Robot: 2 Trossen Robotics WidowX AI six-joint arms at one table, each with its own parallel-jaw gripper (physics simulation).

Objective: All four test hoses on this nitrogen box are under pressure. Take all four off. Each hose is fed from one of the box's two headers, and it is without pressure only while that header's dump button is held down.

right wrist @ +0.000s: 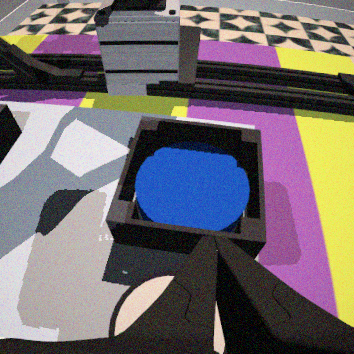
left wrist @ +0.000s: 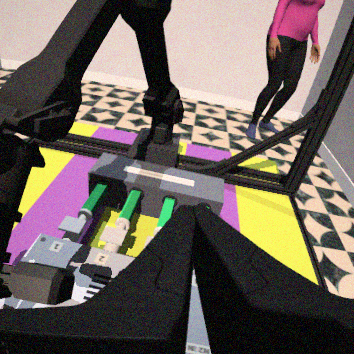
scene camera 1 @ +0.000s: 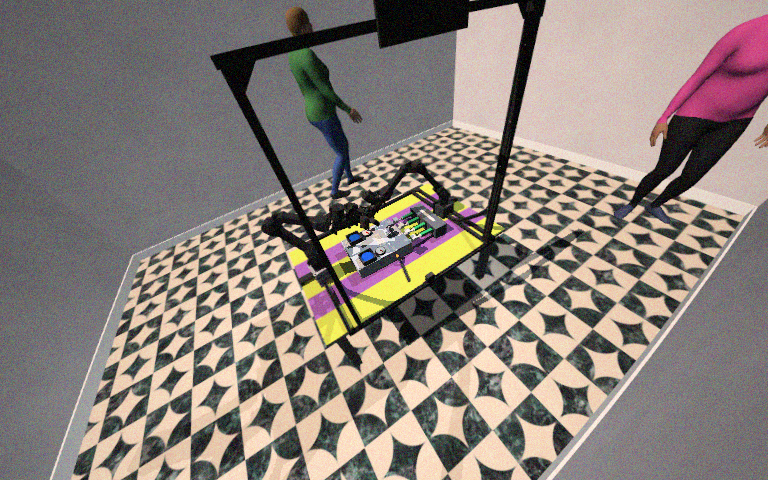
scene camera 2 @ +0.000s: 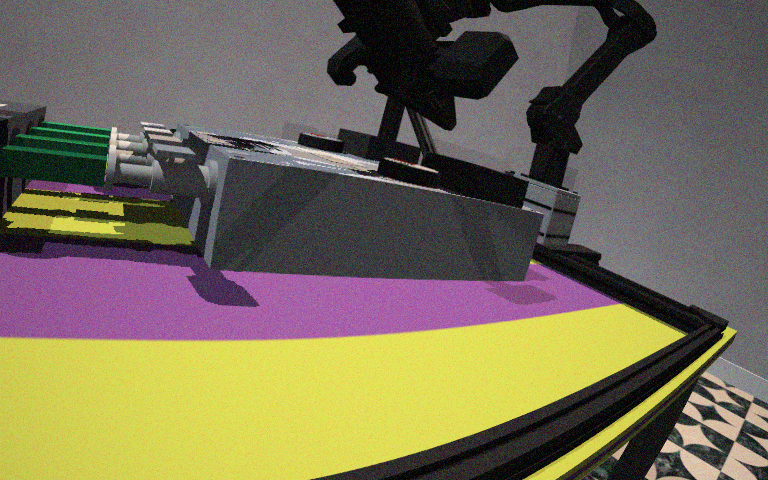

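Pixels of known places: left gripper, fingertip midpoint: [left wrist: 190,216] [scene camera 1: 371,213]; right gripper, fingertip midpoint: [right wrist: 211,246] [scene camera 1: 360,227] [scene camera 2: 450,127]; left arm's base at its link origin: [right wrist: 140,1] [scene camera 1: 318,265] [scene camera 2: 544,183]; right arm's base at its link origin: [left wrist: 160,137] [scene camera 1: 443,202].
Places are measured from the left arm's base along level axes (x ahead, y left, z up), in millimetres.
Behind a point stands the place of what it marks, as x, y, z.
Note:
The grey nitrogen box [scene camera 1: 385,262] {318, -189, -83} [scene camera 2: 368,226] {423, 79, -69} [right wrist: 65,280] {331, -16, -31} stands on the table. Green hoses [scene camera 2: 62,164] {661, 17, -53} run from its fittings to a dark block. In the left wrist view, hose one [left wrist: 94,199] {656, 3, -47}, hose two [left wrist: 131,205] {653, -67, -47} and a third hose [left wrist: 166,212] {646, -134, -47} show; fingertips hide most of a further one. Dump buttons [scene camera 1: 354,237] {276, 60, -16} [scene camera 1: 368,256] {249, -135, -16} are blue, in dark square guards. My right gripper [scene camera 2: 450,125] {333, 59, 28} [right wrist: 211,246] {333, 59, 28} is shut and empty, above the near guard wall of one blue button [right wrist: 192,187] {277, 56, -15}. My left gripper [left wrist: 190,216] {343, -115, 229} is shut and empty, pointing toward the hose block.
The dark hose block [scene camera 1: 431,221] {713, -174, -31} [left wrist: 155,175] {738, -105, -31} stands near the right arm's base. Round gauges [scene camera 2: 407,169] {379, 62, -20} [right wrist: 150,305] sit beside the guards. The right arm crosses the left of the left wrist view. A black frame [scene camera 1: 509,113] {847, -464, 597} rises around the table; two people stand beyond it.

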